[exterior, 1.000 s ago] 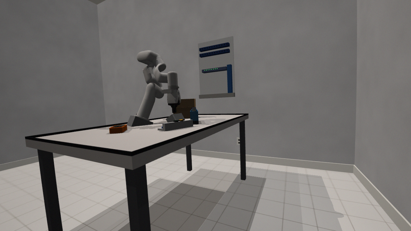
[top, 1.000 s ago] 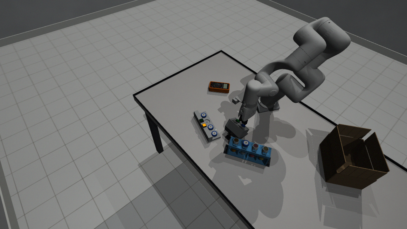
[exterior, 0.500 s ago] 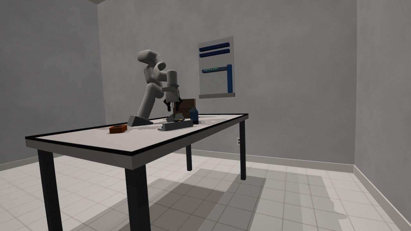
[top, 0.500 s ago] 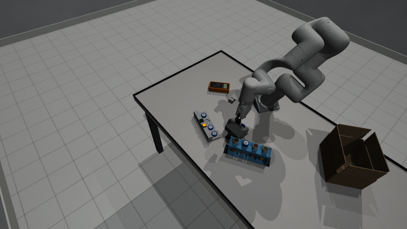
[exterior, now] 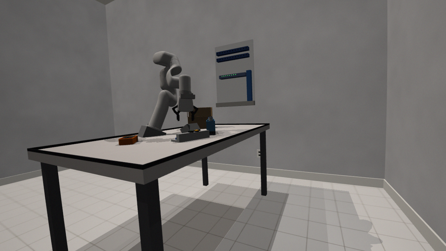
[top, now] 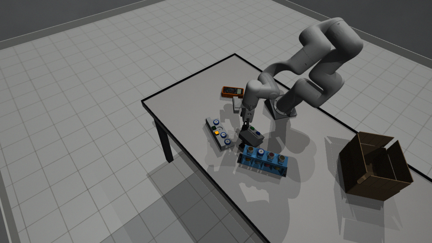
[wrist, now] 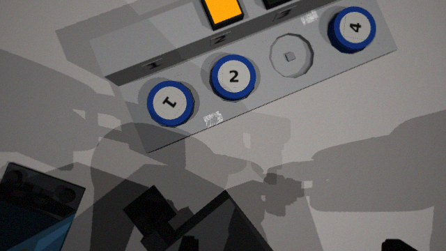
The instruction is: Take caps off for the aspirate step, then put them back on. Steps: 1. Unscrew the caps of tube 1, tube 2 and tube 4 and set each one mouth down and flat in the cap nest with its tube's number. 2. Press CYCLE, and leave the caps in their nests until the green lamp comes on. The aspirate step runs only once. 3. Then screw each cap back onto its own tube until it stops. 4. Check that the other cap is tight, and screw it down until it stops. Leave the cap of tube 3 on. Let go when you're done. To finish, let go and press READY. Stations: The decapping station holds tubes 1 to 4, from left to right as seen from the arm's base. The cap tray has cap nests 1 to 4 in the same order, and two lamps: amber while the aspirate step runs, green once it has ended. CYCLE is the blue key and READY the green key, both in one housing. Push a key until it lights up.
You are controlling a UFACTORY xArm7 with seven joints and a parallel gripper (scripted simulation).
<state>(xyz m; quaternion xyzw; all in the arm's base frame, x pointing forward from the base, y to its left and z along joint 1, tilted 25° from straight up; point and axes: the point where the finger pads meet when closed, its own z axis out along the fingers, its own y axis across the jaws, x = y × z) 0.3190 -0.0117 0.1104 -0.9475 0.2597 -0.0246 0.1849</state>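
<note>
Right now my hand is 11 cm short of the cap 1, 2 cm to the right of it and 10 cm above it. The rest, counted from my hand: blue key: 5 cm behind, 8 cm to the left, 5 cm below; then key housing: 3 cm behind, 6 cm to the left, 6 cm below; then green key: 4 cm behind, 3 cm to the left, 5 cm below.
</note>
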